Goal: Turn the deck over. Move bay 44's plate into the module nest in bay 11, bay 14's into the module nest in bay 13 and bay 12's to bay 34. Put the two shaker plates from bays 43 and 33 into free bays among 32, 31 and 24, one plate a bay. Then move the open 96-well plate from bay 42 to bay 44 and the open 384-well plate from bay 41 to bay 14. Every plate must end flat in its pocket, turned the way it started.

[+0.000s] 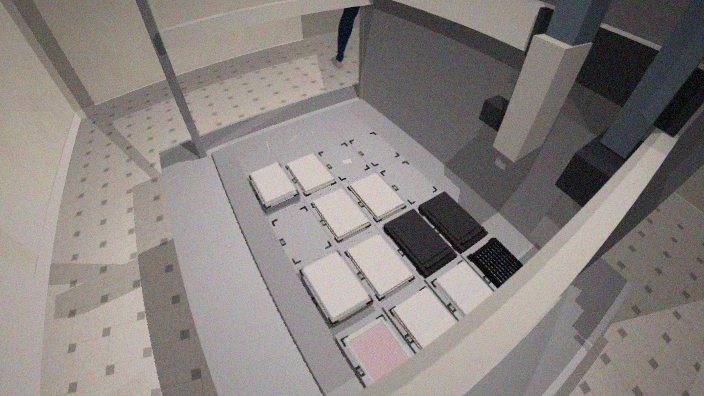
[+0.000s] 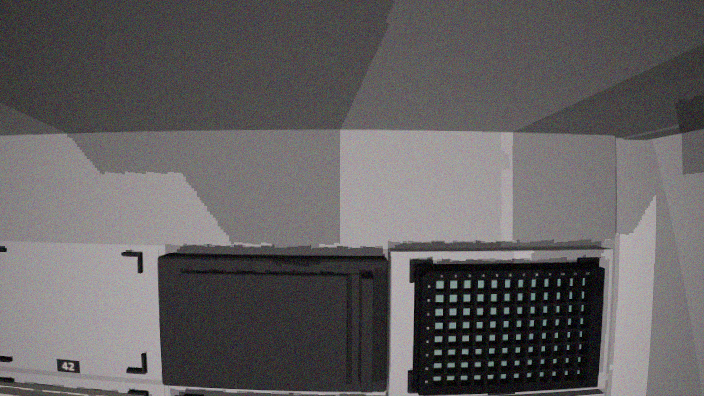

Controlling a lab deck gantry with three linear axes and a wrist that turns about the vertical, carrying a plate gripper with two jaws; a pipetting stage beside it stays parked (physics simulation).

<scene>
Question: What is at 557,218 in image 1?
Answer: The gripper.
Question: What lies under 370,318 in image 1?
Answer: A bay 14.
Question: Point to a black plate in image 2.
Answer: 513,321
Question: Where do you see a black plate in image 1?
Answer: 497,263
</scene>
